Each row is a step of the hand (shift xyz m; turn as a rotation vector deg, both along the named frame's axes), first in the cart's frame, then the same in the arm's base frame.
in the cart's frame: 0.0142 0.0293 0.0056 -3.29 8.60 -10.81
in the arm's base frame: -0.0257 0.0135 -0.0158 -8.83 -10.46 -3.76
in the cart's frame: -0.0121 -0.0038 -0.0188 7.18 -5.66 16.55
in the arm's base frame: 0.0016 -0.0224 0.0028 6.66 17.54 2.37
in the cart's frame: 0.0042 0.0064 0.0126 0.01 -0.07 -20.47
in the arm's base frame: -0.0057 0.0136 0.0007 0.58 -18.27 -9.21
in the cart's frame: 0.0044 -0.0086 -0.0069 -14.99 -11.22 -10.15
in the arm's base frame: 0.0095 -0.0049 -0.0052 7.96 -16.57 10.75
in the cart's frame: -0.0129 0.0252 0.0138 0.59 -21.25 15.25
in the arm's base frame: -0.0277 0.0085 0.0123 20.49 12.27 10.69
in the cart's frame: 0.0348 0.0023 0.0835 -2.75 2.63 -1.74
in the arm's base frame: 0.0032 0.0902 0.0069 -3.12 -2.58 1.07
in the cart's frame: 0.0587 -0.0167 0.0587 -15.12 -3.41 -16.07
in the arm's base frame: 0.0275 0.0772 -0.0212 0.46 -21.32 6.61
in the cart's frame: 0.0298 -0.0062 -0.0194 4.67 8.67 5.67
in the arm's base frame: 0.0130 -0.0045 -0.0334 -7.59 7.79 -3.28
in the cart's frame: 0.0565 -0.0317 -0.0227 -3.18 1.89 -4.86
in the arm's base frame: 0.0437 0.0025 -0.0529 -2.41 -5.61 0.19
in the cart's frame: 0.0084 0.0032 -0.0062 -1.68 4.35 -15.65
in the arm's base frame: -0.0011 -0.0016 -0.0107 -4.22 -14.39 -6.47
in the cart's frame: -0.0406 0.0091 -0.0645 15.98 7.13 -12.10
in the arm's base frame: -0.0161 -0.0749 0.0044 -3.20 -3.16 -20.79
